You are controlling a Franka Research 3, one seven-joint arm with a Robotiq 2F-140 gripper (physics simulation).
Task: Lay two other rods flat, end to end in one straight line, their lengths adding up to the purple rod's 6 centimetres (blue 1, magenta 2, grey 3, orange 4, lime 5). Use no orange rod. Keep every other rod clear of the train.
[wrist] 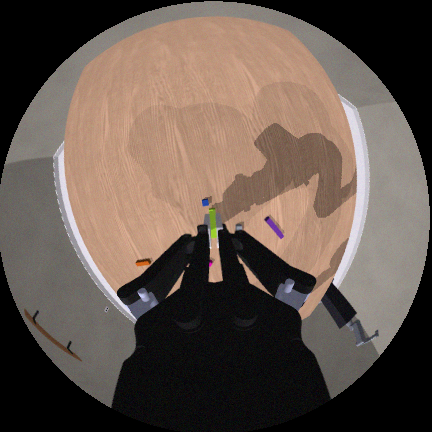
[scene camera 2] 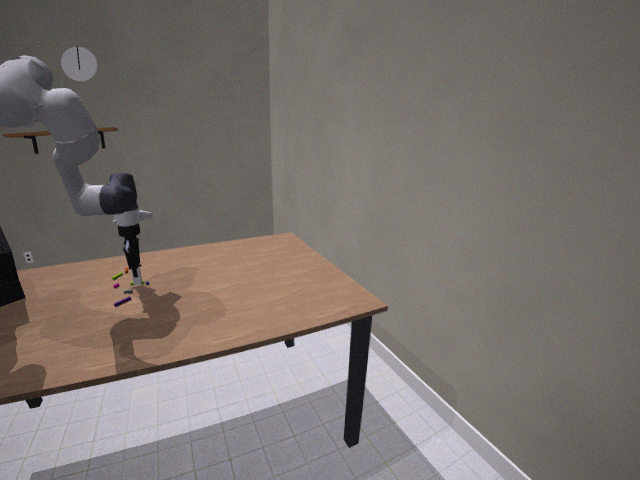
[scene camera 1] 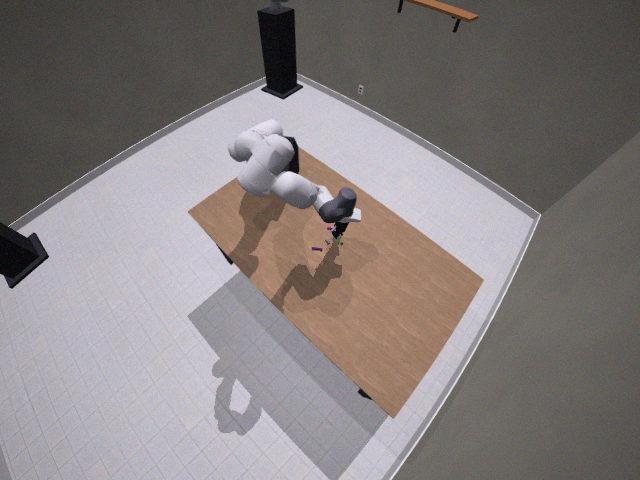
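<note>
My gripper [scene camera 1: 337, 238] [scene camera 2: 136, 281] [wrist: 212, 220] is shut on a lime rod [scene camera 2: 132, 283] [wrist: 213, 216], low at the table; whether the rod touches the table is unclear. The small blue rod [scene camera 1: 341, 243] [scene camera 2: 147, 283] [wrist: 205, 202] lies just beyond the held rod's far end in the wrist view, slightly left of its line, with a small gap. The purple rod [scene camera 1: 316, 249] [scene camera 2: 122, 301] [wrist: 274, 227] lies to the right in the wrist view. The grey rod [scene camera 1: 327, 241] [scene camera 2: 128, 291] [wrist: 239, 227] is close right of the fingers, partly hidden there.
A magenta rod [scene camera 1: 329, 228] [scene camera 2: 116, 285] [wrist: 210, 263] lies behind the fingers, partly hidden in the wrist view. A second lime rod [scene camera 2: 117, 276] and an orange rod [scene camera 2: 126, 270] [wrist: 143, 262] lie farther back on the wooden table [scene camera 1: 413, 289] [scene camera 2: 248, 289] [wrist: 165, 60].
</note>
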